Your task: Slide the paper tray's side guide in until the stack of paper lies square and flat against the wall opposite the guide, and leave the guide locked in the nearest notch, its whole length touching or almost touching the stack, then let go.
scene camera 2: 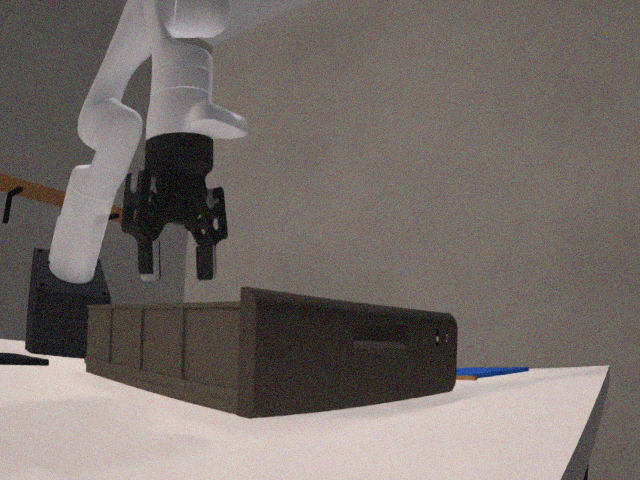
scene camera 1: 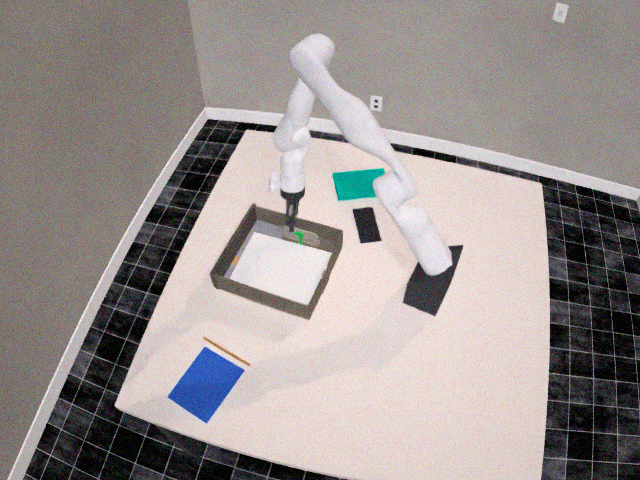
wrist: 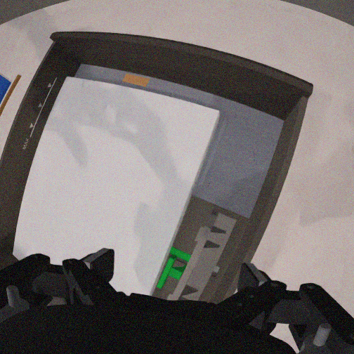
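Seen in the pictures: gripper, fingertip midpoint: point(scene camera 2: 180, 280) point(scene camera 1: 293, 222); arm's base at its link origin: point(scene camera 2: 71, 270) point(scene camera 1: 437, 264).
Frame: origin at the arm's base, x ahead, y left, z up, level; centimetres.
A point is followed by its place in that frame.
Observation:
The brown paper tray point(scene camera 1: 261, 298) @[x 52.7, y 1.6, z -12.3 cm] point(scene camera 2: 341, 356) @[x 60.6, y -24.7, z -11.6 cm] point(wrist: 190, 55) holds a white paper stack point(scene camera 1: 281, 266) @[x 46.6, y -10.2, z -12.3 cm] point(wrist: 115, 165). The stack lies near the wall with the MAX marks; whether it touches along its whole length, I cannot tell. The grey side guide point(scene camera 1: 311, 238) @[x 36.9, y -19.8, z -10.7 cm] point(wrist: 202, 260) with its green latch part point(scene camera 1: 299, 237) @[x 40.8, y -21.6, z -12.2 cm] point(wrist: 175, 270) is on the stack's other side. A gap shows between the grey guide and the stack, with the green part in it. My gripper point(scene camera 1: 291, 229) @[x 42.4, y -21.8, z -4.8 cm] point(scene camera 2: 176, 276) @[x 42.4, y -21.8, z -4.8 cm] point(wrist: 175, 271) is open and empty above the guide, its tips above the rim. The guide's near end is hidden in the wrist view.
An orange patch point(scene camera 1: 235, 260) @[x 62.1, y -14.5, z -14.2 cm] point(wrist: 136, 80) marks the tray floor. A blue sheet point(scene camera 1: 206, 384) @[x 69.2, y 29.9, z -15.4 cm], a thin brown stick point(scene camera 1: 226, 351) @[x 63.4, y 18.5, z -15.5 cm], a black slab point(scene camera 1: 367, 225) @[x 17.6, y -28.5, z -15.4 cm] and a teal slab point(scene camera 1: 356, 184) @[x 19.9, y -47.5, z -14.4 cm] lie on the table point(scene camera 1: 439, 387) @[x 0.9, y 33.4, z -16.1 cm] outside the tray.

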